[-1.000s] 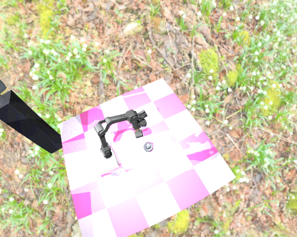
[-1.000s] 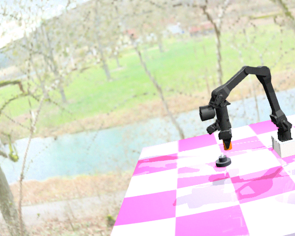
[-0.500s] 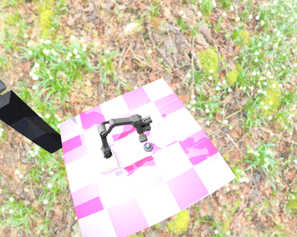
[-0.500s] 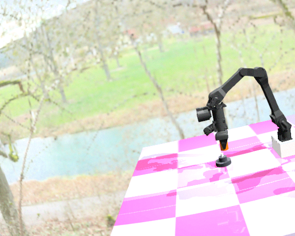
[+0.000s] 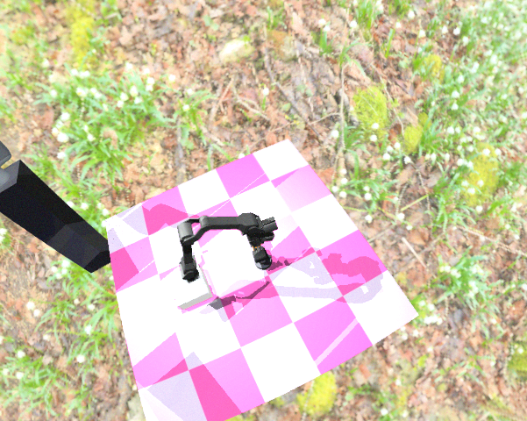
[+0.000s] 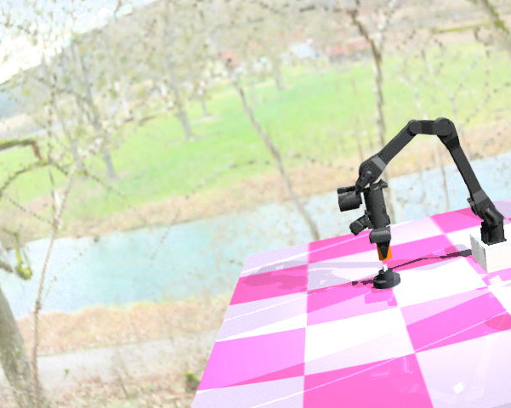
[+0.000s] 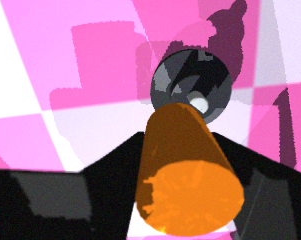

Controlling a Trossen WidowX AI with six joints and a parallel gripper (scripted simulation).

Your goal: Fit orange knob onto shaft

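My gripper tip is now 70 mm above the round pedestal and 20 mm to the left of it. Also, from my gripper tip: orange knob (30 mm above).
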